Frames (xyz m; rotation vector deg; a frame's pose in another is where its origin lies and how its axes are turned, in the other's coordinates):
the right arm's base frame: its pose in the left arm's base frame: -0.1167 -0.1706 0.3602 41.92 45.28 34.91
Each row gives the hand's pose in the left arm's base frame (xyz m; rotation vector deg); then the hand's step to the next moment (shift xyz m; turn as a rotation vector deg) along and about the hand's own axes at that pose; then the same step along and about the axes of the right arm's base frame.
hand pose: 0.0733 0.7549 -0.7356 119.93 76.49 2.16
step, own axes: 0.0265 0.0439 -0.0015 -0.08 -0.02 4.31
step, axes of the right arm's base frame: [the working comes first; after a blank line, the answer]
step, axes of the left arm's base frame: 0.0475 0.0105 0.0164 1.46 -2.22 -3.39

0.0276 0.0089 0.0423 0.61 -4.26 0.28
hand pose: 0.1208 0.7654 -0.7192 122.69 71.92 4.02
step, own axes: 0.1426 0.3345 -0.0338 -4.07 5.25 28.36
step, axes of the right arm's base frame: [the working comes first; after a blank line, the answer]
step, axes of the left arm's base frame: 0.3206 0.0193 0.1739 11.82 -19.24 -18.40

0.1233 0.0778 0.3348 0.31 -28.25 7.10
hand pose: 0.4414 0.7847 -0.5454 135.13 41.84 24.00
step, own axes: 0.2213 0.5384 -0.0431 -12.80 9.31 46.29
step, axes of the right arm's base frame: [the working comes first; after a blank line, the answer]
step, axes of the left arm's base frame: 0.3696 -0.1981 0.4061 14.68 -35.54 -30.24

-0.1002 0.1155 0.5633 -4.98 -47.78 9.24
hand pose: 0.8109 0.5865 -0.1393 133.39 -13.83 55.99
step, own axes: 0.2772 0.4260 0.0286 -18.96 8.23 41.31
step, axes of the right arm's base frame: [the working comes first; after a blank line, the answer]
step, axes of the left arm's base frame: 0.0533 -0.3435 0.3719 7.75 -32.10 -32.30

-0.3687 0.0685 0.3442 -5.57 -45.83 1.51
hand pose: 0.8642 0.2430 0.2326 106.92 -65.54 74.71
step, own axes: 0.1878 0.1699 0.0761 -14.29 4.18 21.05
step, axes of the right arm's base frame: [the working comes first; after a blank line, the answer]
step, axes of the left arm's base frame: -0.0892 -0.2005 0.1475 3.26 -14.89 -20.79

-0.2545 0.0118 0.0707 -0.41 -25.67 -2.42
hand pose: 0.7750 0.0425 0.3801 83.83 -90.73 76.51
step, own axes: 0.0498 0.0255 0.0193 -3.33 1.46 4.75
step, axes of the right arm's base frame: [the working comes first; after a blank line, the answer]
step, axes of the left arm's base frame: -0.0313 -0.0385 0.0322 0.26 -3.38 -4.93

-0.0585 0.0083 0.0042 -0.28 -5.89 -1.03
